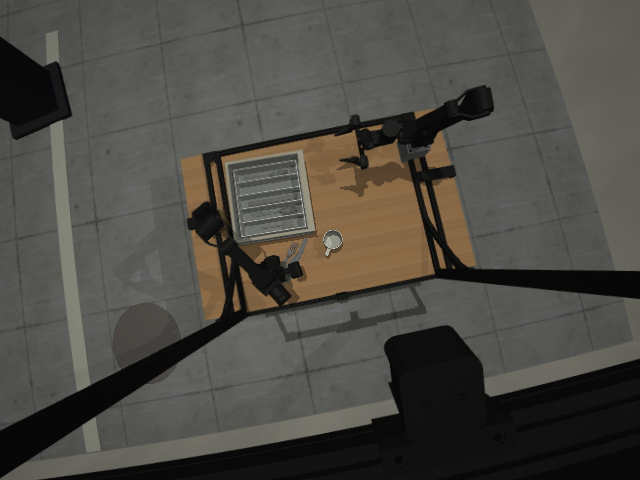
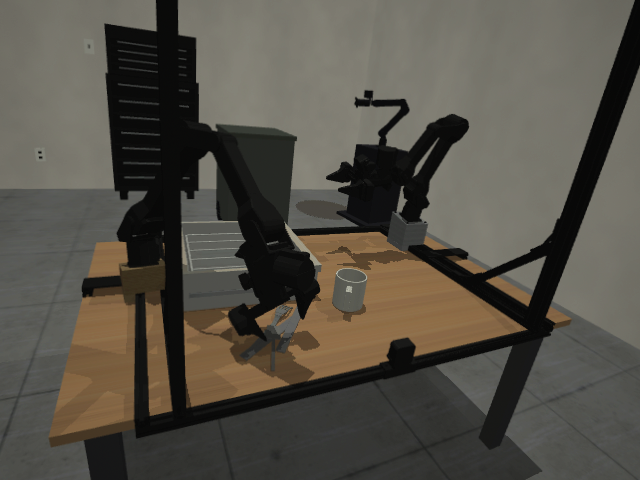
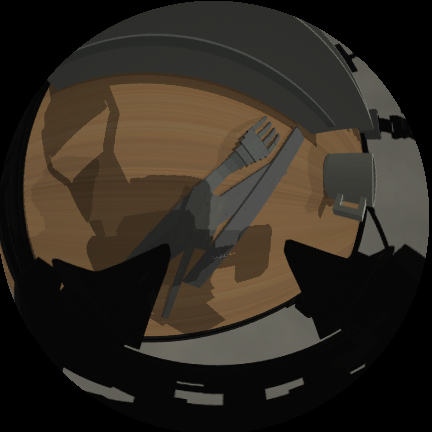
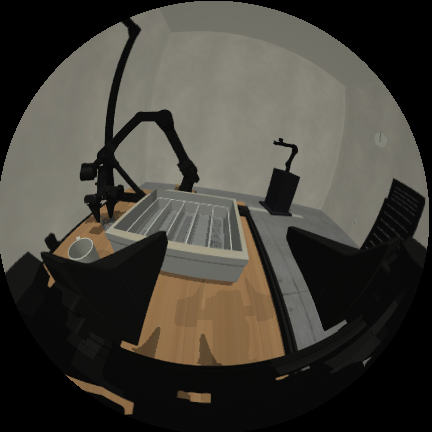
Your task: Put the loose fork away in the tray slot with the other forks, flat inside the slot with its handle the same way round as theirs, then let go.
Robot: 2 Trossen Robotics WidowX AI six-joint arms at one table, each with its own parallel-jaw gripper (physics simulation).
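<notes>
The loose fork (image 1: 293,249) (image 2: 282,311) (image 3: 256,145) lies on the table in front of the tray (image 1: 309,206) (image 2: 217,291) (image 3: 200,55) (image 4: 200,265), tines toward it. A knife (image 1: 301,250) (image 3: 270,185) lies beside the fork, and a thinner piece (image 3: 176,285) crosses its handle. My left gripper (image 1: 283,268) (image 2: 284,328) (image 3: 228,248) is open and empty above the handles. Its shadow covers part of the fork. My right gripper (image 1: 339,147) (image 2: 333,184) (image 4: 228,235) is open and empty, raised right of the tray. Cutlery shows in tray slots; which slot holds forks is hard to tell.
A grey mug (image 1: 333,240) (image 2: 349,291) (image 3: 350,175) (image 4: 82,250) stands right of the knife, near the tray's front right corner. Black frame rails run along the table edges. A small black block (image 2: 401,351) sits on the front rail.
</notes>
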